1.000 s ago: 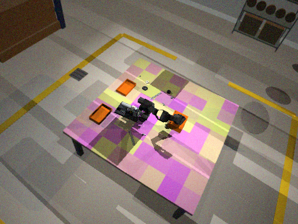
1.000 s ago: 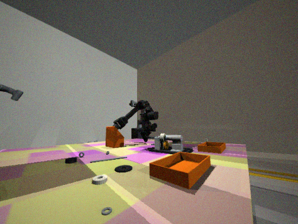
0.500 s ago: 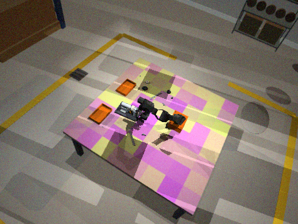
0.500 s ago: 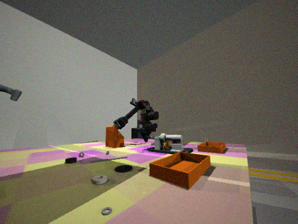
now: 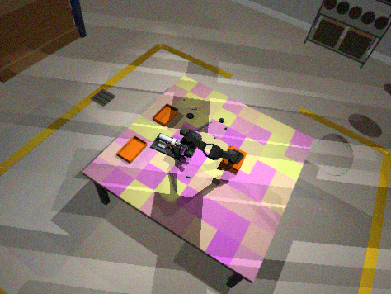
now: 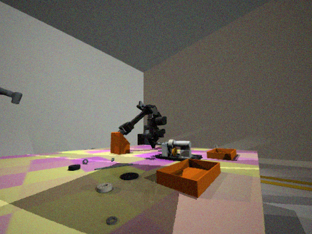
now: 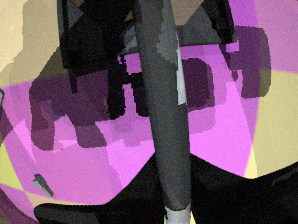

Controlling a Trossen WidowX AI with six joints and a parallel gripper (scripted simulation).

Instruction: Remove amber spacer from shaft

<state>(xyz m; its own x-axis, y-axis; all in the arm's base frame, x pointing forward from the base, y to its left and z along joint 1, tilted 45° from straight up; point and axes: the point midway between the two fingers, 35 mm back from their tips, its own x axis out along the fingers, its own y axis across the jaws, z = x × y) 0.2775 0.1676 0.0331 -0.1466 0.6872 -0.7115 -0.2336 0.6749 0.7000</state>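
My gripper tip is 6 cm short of the grey shaft, 2 cm to the right of it and 3 cm below it. Also, from my gripper tip: black disc (26 cm ahead, 31 cm to the right, 4 cm below); amber spacer (16 cm ahead, 4 cm to the left, 1 cm below).
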